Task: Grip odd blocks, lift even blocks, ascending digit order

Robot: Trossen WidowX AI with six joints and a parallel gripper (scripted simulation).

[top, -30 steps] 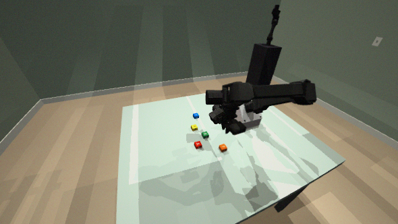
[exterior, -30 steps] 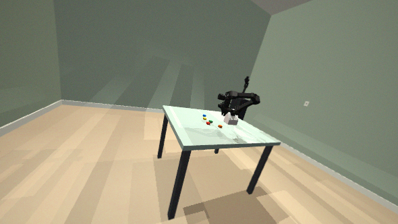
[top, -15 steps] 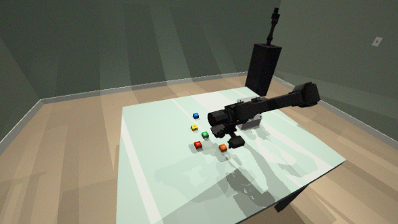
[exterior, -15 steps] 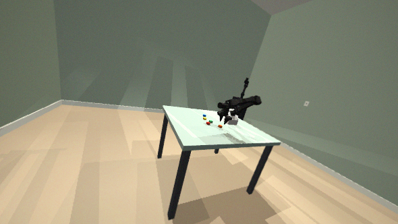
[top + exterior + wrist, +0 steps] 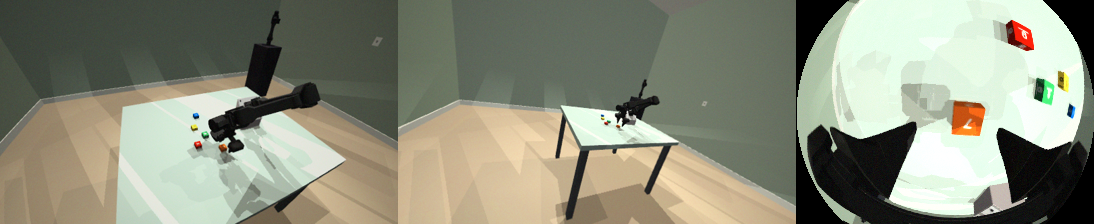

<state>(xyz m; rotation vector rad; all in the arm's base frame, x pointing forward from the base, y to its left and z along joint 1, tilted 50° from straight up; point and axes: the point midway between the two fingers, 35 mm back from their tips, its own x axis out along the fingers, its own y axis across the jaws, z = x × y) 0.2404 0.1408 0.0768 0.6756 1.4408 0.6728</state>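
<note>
The orange block lies 1 cm to the right of my gripper tip and 2 cm below it. The rest, counted from my gripper tip: yellow block 9 cm ahead, 21 cm to the right, 2 cm below; then green block 5 cm ahead, 13 cm to the right, 2 cm below; then red block 12 cm ahead, 7 cm to the right, 2 cm below.
</note>
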